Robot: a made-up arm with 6 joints. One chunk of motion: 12 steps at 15 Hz.
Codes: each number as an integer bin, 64 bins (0 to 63) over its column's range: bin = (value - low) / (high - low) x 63, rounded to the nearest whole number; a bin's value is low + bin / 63 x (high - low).
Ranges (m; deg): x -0.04..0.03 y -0.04..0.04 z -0.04..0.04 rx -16..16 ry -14..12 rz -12..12
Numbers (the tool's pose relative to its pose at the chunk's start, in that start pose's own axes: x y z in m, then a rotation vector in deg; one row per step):
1: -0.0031 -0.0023 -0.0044 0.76 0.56 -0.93
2: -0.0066 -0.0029 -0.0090 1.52 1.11 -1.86
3: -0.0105 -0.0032 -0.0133 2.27 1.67 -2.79
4: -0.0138 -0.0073 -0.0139 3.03 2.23 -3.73
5: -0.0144 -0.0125 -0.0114 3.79 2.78 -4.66
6: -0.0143 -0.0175 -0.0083 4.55 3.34 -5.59
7: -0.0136 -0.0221 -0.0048 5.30 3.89 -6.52
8: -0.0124 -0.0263 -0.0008 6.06 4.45 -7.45
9: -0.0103 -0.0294 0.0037 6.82 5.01 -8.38
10: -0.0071 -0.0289 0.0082 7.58 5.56 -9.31
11: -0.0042 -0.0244 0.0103 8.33 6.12 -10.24
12: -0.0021 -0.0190 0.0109 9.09 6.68 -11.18
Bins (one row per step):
1: 33 30 28 33 35 29
2: 30 29 24 34 37 27
3: 27 29 21 36 38 24
4: 24 26 21 37 39 22
5: 23 22 23 39 41 19
6: 23 18 25 40 42 17
7: 24 14 28 42 43 14
8: 25 11 31 43 45 12
9: 27 8 34 45 46 10
10: 30 9 38 46 47 7
11: 32 12 40 48 49 5
12: 34 17 40 49 50 2

